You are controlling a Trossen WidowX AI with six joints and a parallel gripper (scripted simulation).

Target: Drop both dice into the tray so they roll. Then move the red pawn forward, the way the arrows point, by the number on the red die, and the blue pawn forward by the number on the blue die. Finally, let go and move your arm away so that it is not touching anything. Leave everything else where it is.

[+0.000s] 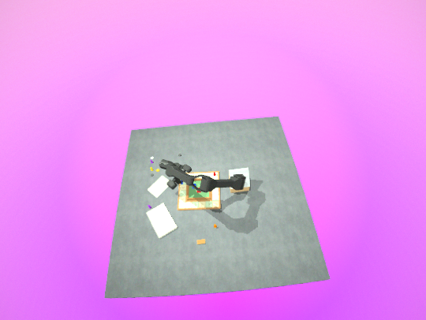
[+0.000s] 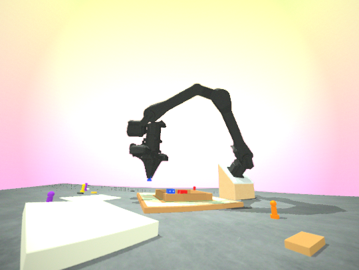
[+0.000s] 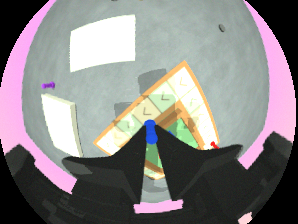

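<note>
Now: the blue pawn 10 mm above my gripper tip. Round my gripper tip: orange pawn (220 mm behind, 290 mm to the left, 60 mm below); red pawn (220 mm behind, 90 mm to the right, 50 mm below).
</note>
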